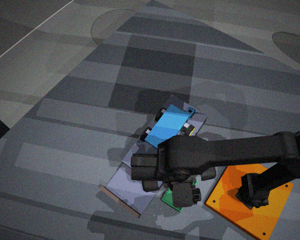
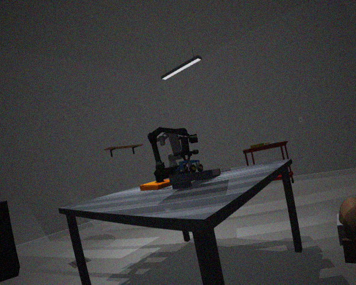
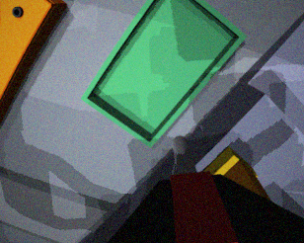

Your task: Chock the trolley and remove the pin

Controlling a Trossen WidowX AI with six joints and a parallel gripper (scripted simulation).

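Now: the red-headed stop pin right at my gripper tip. Also, from my gripper tip: yellow chock (5 cm below, 5 cm ahead, 1 cm to the right); lilac ramp (12 cm ahead, 9 cm to the right, 9 cm below); blue trolley (13 cm ahead, 9 cm to the right, 2 cm below).
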